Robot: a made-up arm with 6 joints.
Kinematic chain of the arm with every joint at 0, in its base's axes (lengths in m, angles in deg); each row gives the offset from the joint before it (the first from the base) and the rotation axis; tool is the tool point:
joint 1: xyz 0 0 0.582 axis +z
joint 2: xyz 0 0 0 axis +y
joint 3: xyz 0 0 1.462 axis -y
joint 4: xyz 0 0 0 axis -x
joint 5: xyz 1.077 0 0 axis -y
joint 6: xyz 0 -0.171 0 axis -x
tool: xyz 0 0 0
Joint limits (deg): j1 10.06..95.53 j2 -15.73..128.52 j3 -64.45..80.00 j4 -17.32..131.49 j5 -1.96..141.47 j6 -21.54..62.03
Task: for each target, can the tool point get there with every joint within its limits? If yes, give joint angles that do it. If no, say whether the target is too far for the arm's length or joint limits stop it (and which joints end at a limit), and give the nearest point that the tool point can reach.
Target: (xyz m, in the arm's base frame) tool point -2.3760 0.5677 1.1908
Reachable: no: joint limits stop it (at a limit: joint 1, joint 4) | nearest point -0.1893 0.7794 1.1908 | short by 2.197 m
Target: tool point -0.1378 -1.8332 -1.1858
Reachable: no: joint limits stop it (at a limit: joint 1, joint 2) | nearest point 0.2214 -0.1344 -0.8372 | short by 1.771 m
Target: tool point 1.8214 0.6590 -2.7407
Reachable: no: too far | nearest point 1.3959 0.5051 -1.3645 | short by 1.449 m
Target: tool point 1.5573 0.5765 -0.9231
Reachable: yes | joints 17.55 107.97 24.25 117.93 25.15 21.51
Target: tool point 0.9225 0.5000 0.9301
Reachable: yes | joints 32.45 23.90 -49.58 64.71 14.83 47.20
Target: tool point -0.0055 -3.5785 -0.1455
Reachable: no: too far | nearest point 0.1013 -0.1557 -0.2180 | short by 3.425 m
